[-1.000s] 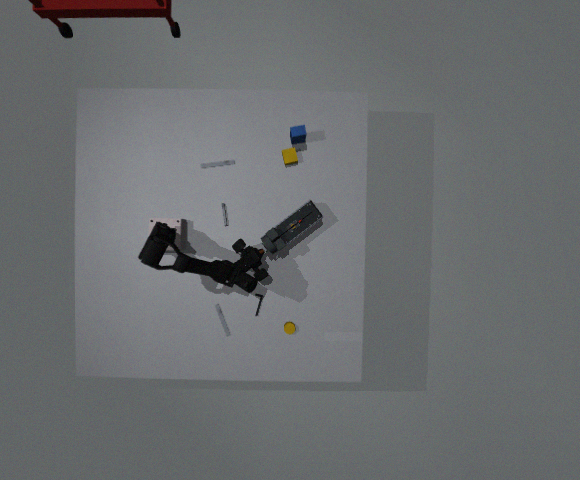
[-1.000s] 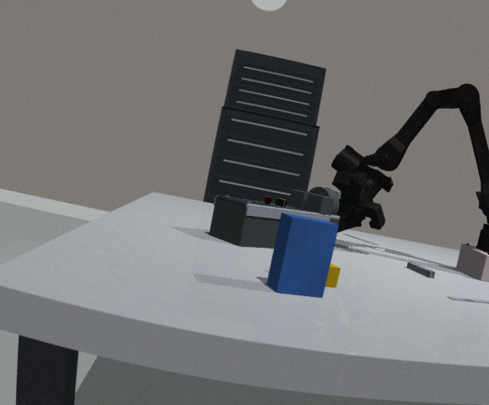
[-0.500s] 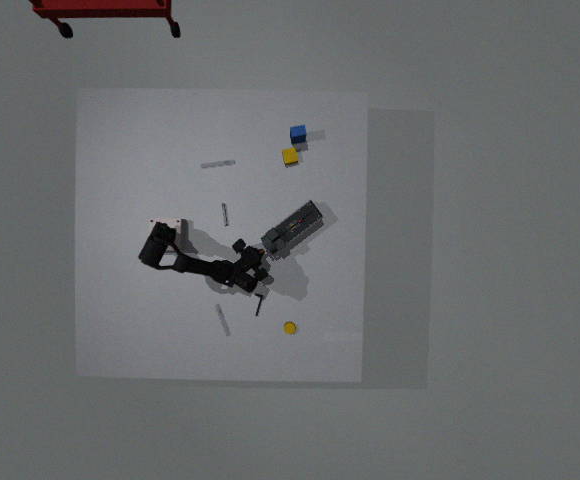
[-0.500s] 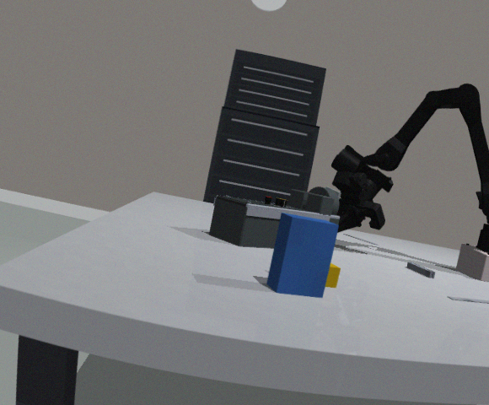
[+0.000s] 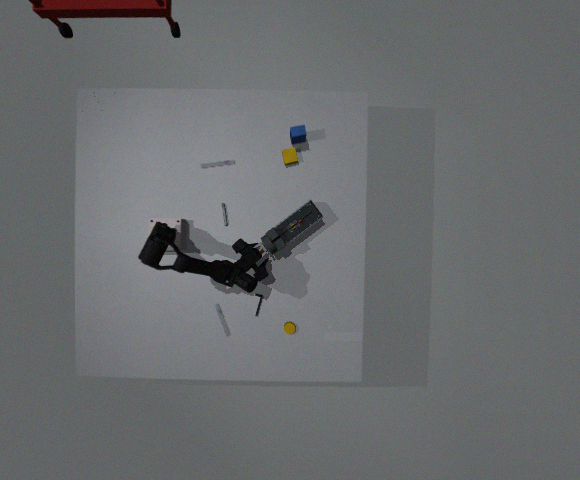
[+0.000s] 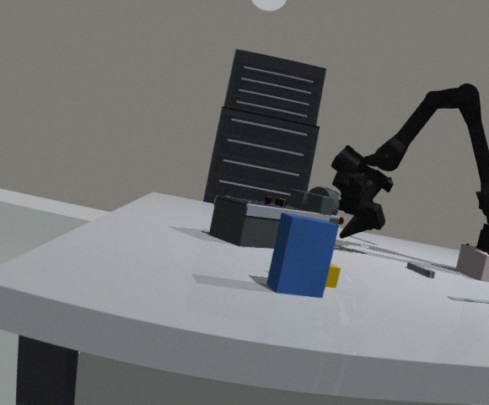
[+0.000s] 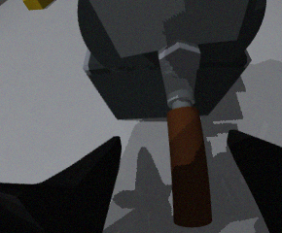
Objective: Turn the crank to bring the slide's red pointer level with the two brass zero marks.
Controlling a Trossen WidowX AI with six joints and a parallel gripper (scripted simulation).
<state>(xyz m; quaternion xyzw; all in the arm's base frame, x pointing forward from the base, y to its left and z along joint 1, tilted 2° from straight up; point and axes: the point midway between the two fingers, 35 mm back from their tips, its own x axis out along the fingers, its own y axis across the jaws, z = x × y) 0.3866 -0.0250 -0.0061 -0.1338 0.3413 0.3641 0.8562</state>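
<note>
The brown crank handle is 3 cm above my gripper tip, 1 cm to the right of it and 1 cm behind it. Also, from my gripper tip: red pointer 15 cm to the left, 14 cm ahead, 5 cm above; black hex key 22 cm to the right, 3 cm below, 1 cm ahead; yellow block 42 cm to the left, 5 cm ahead, 2 cm below.
</note>
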